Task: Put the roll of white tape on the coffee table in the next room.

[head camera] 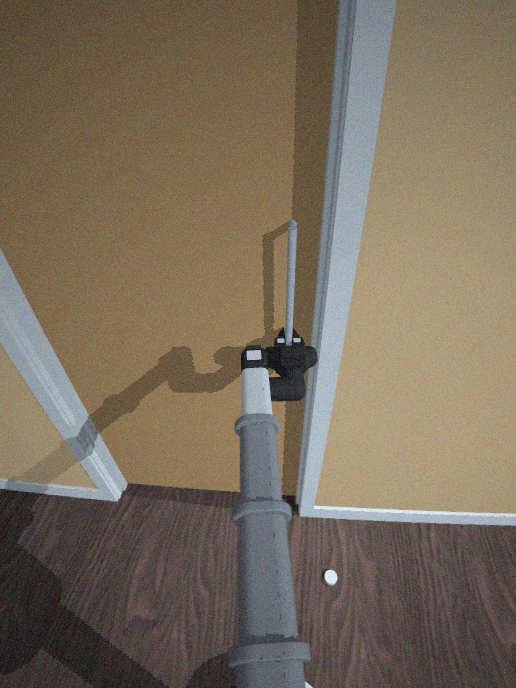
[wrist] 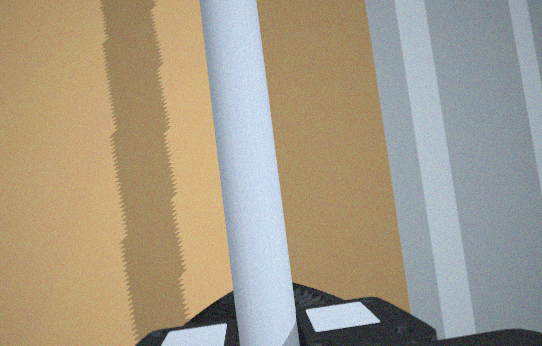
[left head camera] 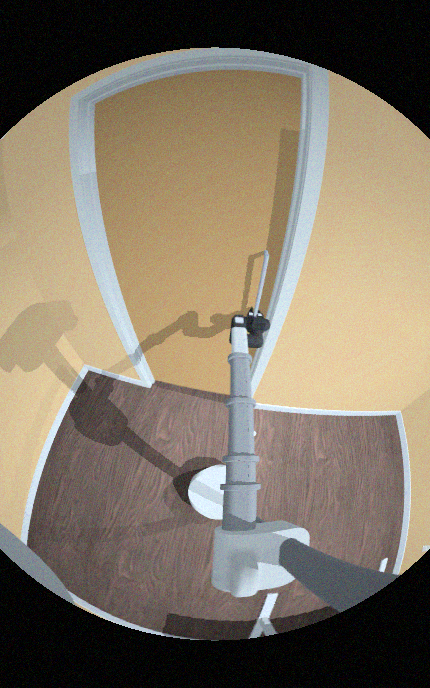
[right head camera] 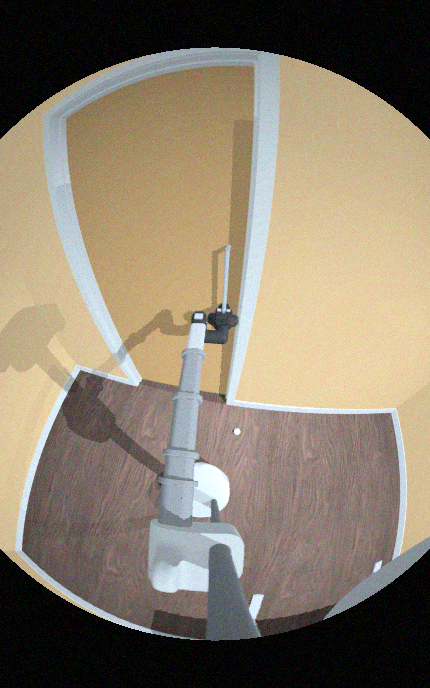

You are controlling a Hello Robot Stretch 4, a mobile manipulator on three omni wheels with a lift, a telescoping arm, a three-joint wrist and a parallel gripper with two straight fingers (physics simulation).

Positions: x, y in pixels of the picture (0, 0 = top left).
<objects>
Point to a tan wall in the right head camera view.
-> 44, 371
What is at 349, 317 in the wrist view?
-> The gripper.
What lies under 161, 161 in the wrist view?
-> A tan door.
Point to a tan door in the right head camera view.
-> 159, 169
</objects>
